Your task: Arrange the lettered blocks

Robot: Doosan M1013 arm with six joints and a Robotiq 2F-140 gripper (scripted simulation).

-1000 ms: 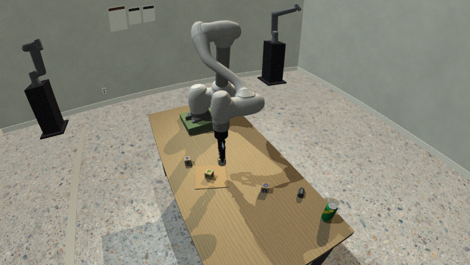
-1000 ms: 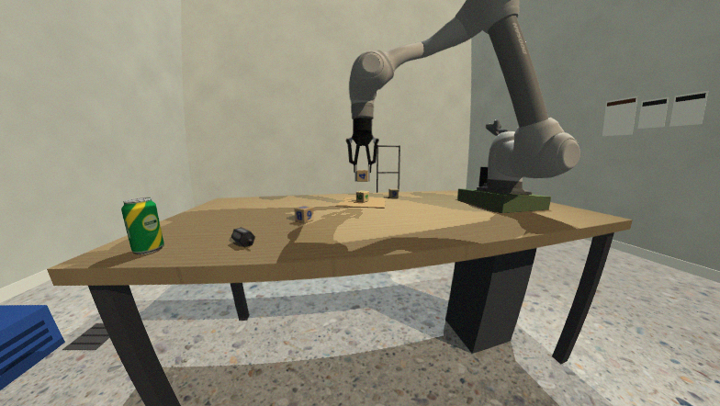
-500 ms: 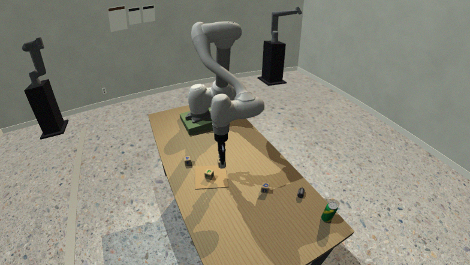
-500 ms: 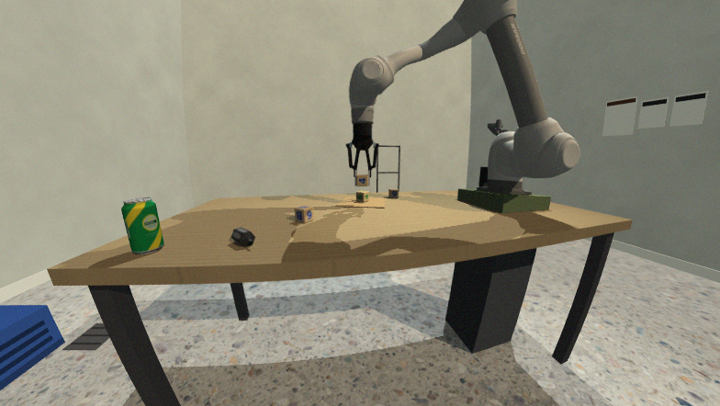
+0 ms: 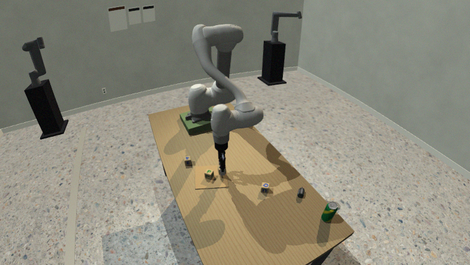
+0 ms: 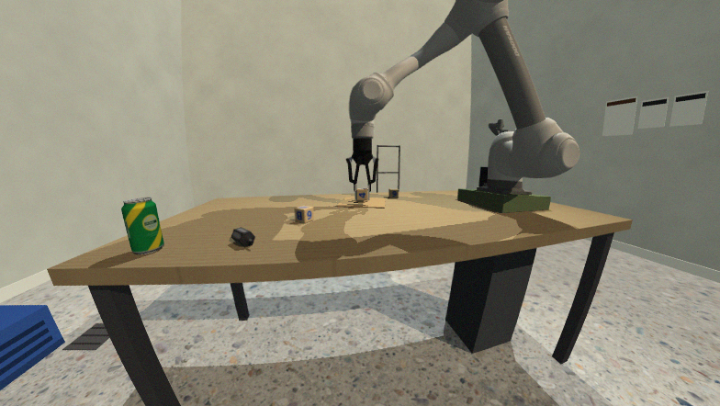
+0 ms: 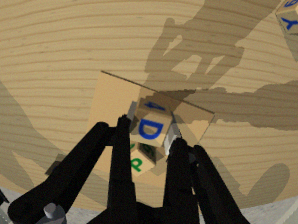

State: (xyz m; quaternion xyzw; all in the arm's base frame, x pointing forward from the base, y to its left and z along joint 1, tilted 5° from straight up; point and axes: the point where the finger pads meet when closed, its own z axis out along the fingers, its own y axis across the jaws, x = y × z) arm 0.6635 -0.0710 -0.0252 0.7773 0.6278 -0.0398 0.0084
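My gripper is now 7 cm to the left of the tan mat, 6 cm above it and 1 cm past it. From my hand the other things lie so: D block: 1 cm below; blue-lettered block: 22 cm ahead, 18 cm to the left, 4 cm below; black object: 37 cm to the left, 34 cm ahead, 4 cm below.
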